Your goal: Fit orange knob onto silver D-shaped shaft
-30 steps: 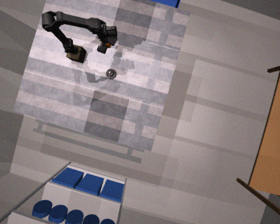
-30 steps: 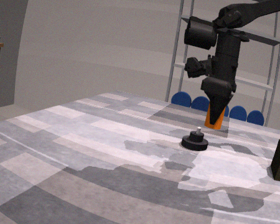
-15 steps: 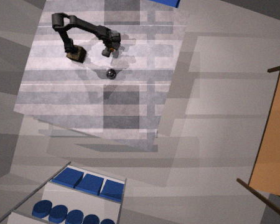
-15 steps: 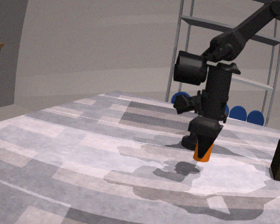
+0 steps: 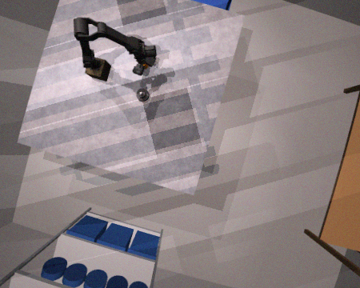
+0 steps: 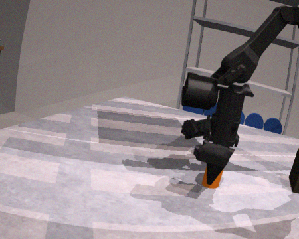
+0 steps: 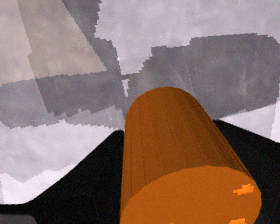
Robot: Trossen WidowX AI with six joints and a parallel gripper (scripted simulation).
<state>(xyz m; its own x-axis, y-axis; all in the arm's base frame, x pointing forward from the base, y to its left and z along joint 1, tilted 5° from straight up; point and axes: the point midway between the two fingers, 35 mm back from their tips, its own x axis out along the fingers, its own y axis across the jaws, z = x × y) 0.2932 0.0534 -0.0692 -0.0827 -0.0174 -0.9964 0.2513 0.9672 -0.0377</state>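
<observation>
My gripper tip is now 30 mm below the orange knob. The rest, counted from my gripper tip: round pedestal 10 mm ahead, 200 mm to the right, 20 mm above.
</observation>
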